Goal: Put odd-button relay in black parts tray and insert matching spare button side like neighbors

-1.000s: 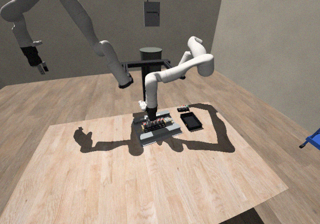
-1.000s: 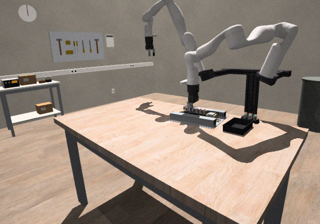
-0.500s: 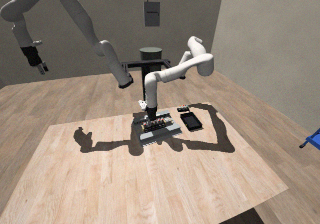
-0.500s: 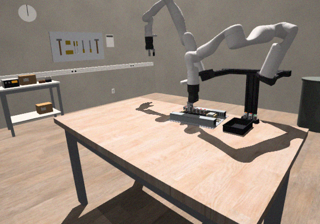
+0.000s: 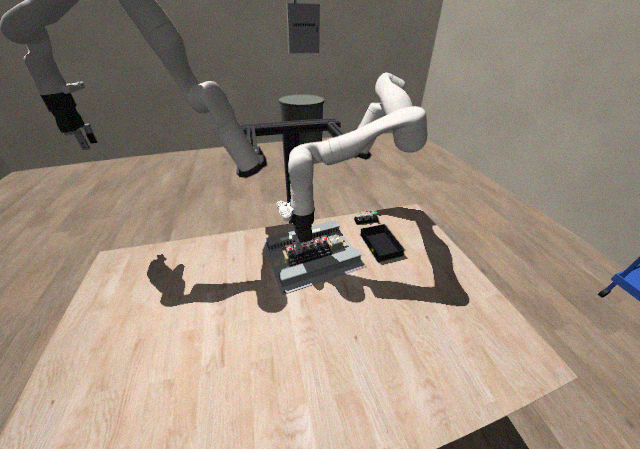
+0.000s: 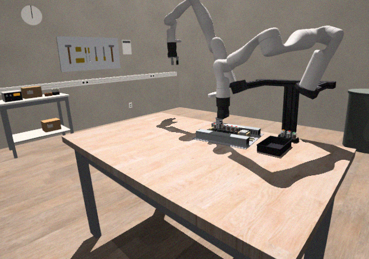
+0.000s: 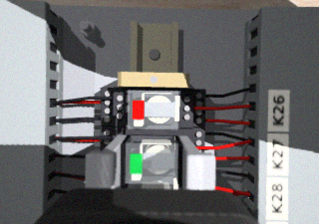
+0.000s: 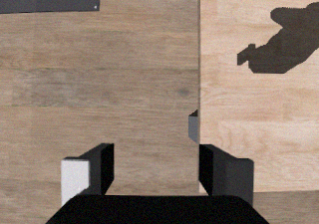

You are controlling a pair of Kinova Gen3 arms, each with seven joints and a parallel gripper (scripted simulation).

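Observation:
The relay panel lies 60 mm to the left of my left hand and 40 mm below it. Also, from my left hand: black parts tray: 50 mm ahead, 340 mm to the left, 50 mm below; then spare rack: 110 mm behind, 360 mm to the left, 50 mm below.

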